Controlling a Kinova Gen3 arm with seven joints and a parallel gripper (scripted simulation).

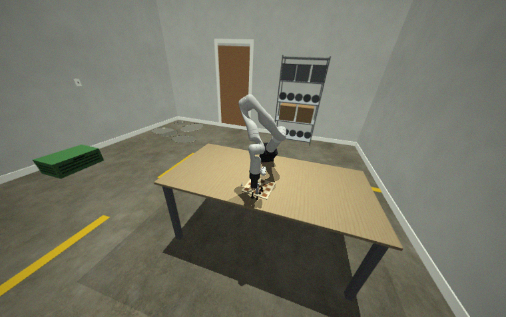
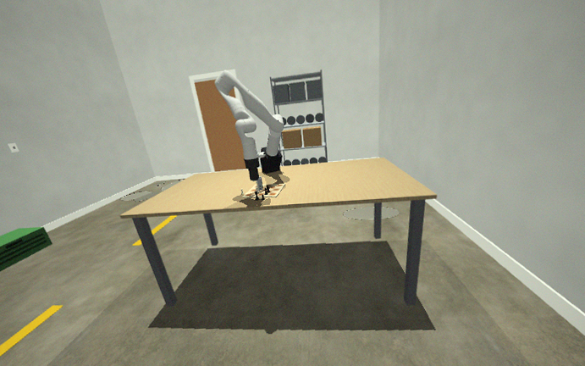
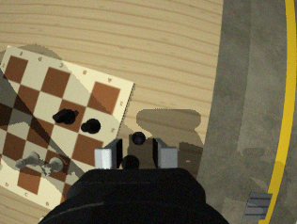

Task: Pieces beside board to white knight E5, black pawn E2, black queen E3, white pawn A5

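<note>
Now: the black queen 1 cm ahead of my hand, 3 cm to the right of it and 6 cm below it. Round my hand: black pawn: 7 cm below; chessboard: 13 cm behind, 6 cm to the right, 8 cm below; white pawn: 7 cm behind, 19 cm to the right, 7 cm below.
</note>
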